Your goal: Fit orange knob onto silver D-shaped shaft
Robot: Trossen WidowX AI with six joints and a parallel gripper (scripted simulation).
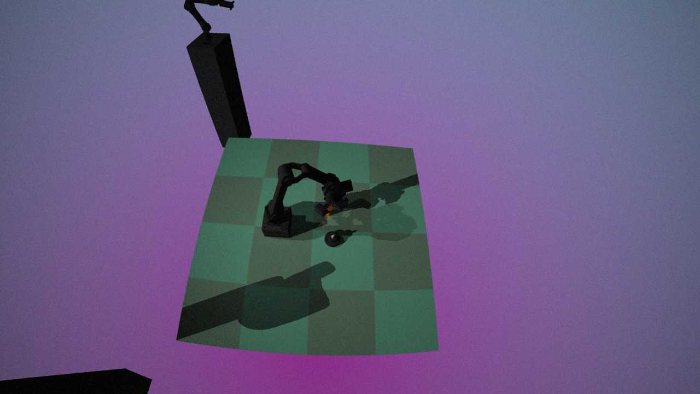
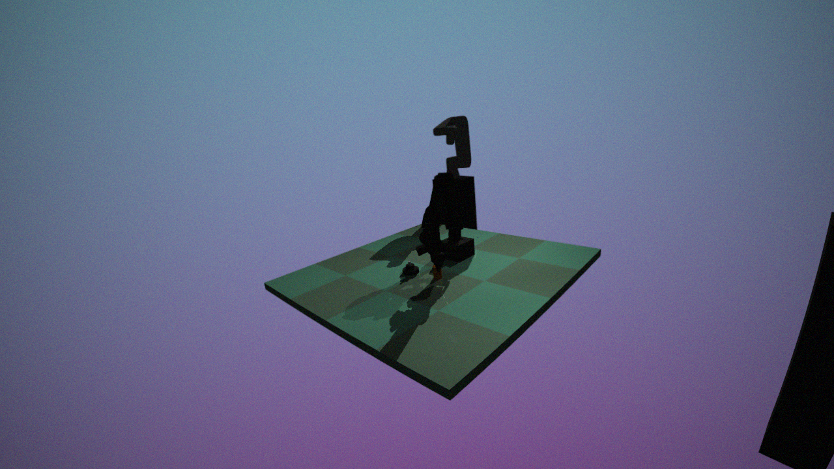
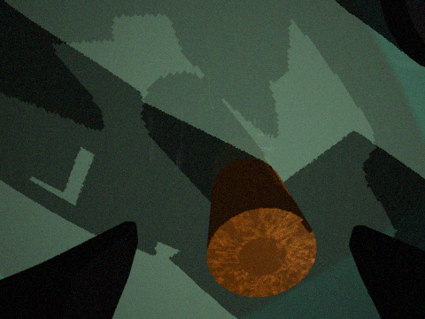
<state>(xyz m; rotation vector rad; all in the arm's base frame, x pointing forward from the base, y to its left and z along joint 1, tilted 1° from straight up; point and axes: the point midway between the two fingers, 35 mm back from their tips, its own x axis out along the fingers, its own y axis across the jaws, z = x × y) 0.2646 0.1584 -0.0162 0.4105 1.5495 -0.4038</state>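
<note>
My gripper tip is now 1 cm above the orange knob. Round my gripper tip: round pedestal: 16 cm to the right, 5 cm ahead, 2 cm below.
</note>
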